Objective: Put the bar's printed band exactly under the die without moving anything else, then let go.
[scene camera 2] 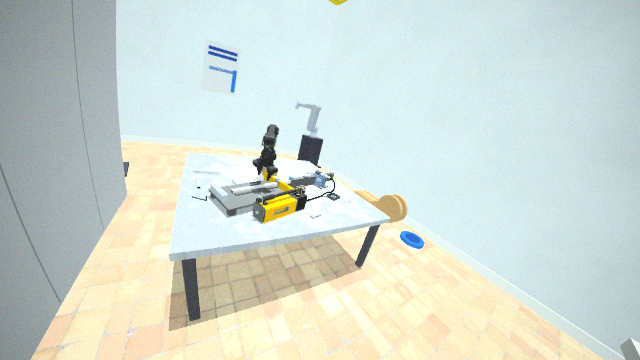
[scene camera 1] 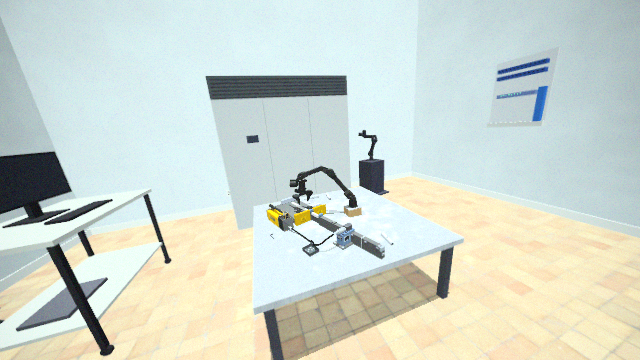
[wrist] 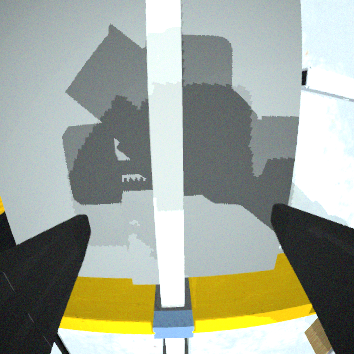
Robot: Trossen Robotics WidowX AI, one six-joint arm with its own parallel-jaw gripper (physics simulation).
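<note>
A long white bar lies over the grey plate of the machine, running from the top of the wrist view down to a small blue block. I cannot make out a printed band on it. My gripper is open and empty above the plate, its fingers on either side of the bar and apart from it. A blue unit stands beside the long grey rail; the die is too small to tell there and does not show in the wrist view.
The yellow crosspiece runs across the bar's near end. A yellow motor housing stands beside the plate. A black cable runs to a small dark pad. A short white stick lies beyond the rail.
</note>
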